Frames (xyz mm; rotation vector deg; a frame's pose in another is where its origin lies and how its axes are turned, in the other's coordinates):
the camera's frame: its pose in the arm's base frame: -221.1 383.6 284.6 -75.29 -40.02 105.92
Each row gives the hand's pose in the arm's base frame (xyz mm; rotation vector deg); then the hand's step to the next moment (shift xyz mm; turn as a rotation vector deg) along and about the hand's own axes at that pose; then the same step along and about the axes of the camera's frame.
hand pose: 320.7 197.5 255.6 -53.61 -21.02 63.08
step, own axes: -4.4 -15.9 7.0 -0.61 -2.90 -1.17
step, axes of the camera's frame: -12.2 -12.7 3.0 -2.56 -1.10 -1.54
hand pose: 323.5 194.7 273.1 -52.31 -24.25 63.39
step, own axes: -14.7 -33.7 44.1 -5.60 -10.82 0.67
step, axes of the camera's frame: -25.9 -38.0 34.3 -11.16 -4.93 0.00
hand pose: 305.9 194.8 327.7 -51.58 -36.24 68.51
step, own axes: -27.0 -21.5 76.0 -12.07 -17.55 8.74
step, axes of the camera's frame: -27.8 -25.3 74.5 -19.72 -8.78 8.01
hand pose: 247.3 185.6 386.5 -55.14 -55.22 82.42
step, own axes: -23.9 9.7 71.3 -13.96 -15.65 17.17
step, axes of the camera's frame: -18.5 21.3 70.4 -20.71 -6.10 16.38
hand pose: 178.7 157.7 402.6 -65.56 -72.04 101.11
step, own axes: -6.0 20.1 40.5 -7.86 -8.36 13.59
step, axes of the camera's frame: -8.2 33.1 30.3 -12.31 -1.73 12.72
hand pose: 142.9 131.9 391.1 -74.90 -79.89 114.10
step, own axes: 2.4 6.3 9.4 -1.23 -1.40 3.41
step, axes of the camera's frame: -0.2 10.1 5.6 -2.33 0.24 3.10
